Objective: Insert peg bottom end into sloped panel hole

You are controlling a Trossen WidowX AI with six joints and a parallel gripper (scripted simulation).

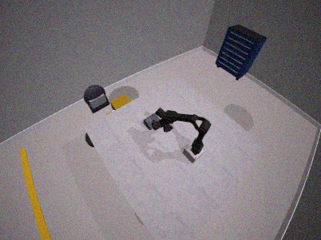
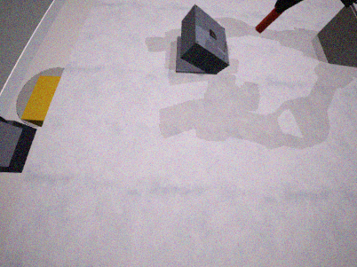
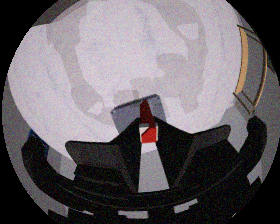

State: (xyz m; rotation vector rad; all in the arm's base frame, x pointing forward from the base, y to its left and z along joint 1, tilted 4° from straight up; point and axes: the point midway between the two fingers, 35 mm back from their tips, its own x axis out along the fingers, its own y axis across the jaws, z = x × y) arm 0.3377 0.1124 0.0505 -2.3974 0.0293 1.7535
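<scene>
The grey sloped panel is 120 mm ahead of my gripper tip, 100 mm below it and 10 mm to the right of it. From my gripper tip the other things lie so: red peg 10 mm behind, 10 mm above.
</scene>
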